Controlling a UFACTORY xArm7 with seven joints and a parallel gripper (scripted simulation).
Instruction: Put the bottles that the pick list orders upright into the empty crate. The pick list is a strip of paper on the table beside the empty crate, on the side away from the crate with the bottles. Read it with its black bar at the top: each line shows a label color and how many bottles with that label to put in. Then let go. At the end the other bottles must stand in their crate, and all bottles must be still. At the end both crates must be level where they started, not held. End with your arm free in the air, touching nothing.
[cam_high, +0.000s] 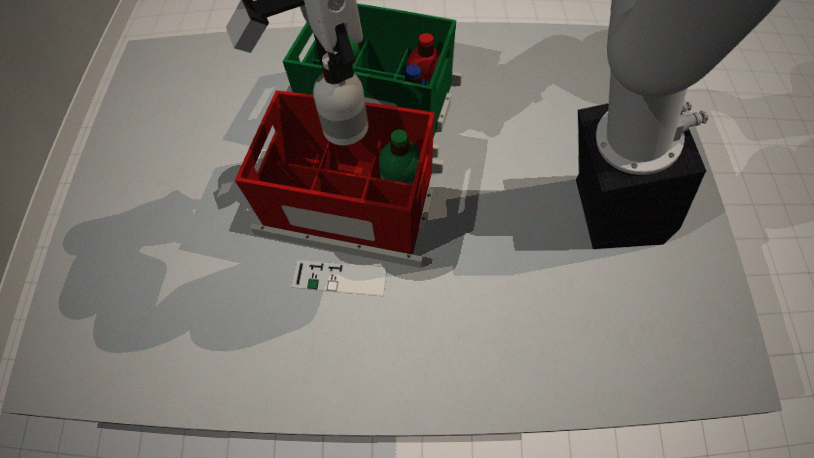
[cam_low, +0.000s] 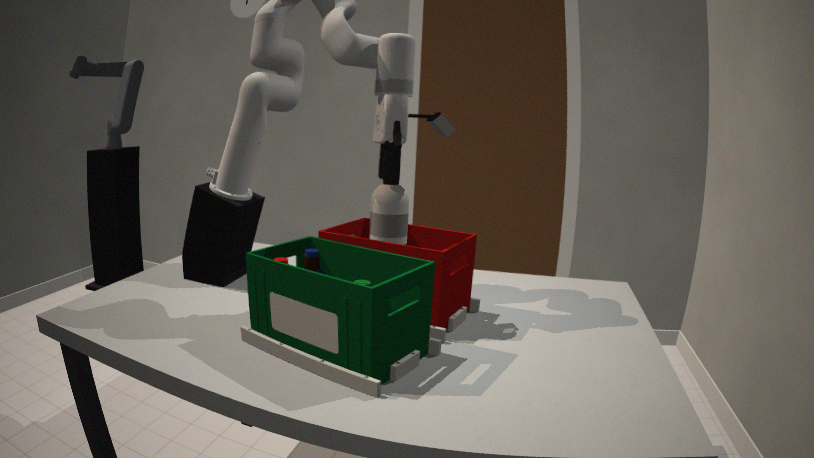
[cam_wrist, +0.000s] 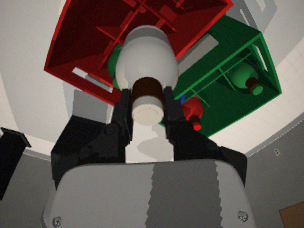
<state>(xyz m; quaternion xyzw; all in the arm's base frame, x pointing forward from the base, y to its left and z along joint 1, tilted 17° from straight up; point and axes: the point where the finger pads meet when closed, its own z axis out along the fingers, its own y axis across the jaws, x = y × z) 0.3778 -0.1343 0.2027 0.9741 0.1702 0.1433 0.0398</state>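
My gripper is now 7 cm above the white-capped bottle. Also, from my hand: red crate (2 cm ahead, 4 cm to the left, 22 cm below); then green crate (6 cm behind, 19 cm to the right, 22 cm below); then blue bottle (12 cm behind, 11 cm to the right, 22 cm below).
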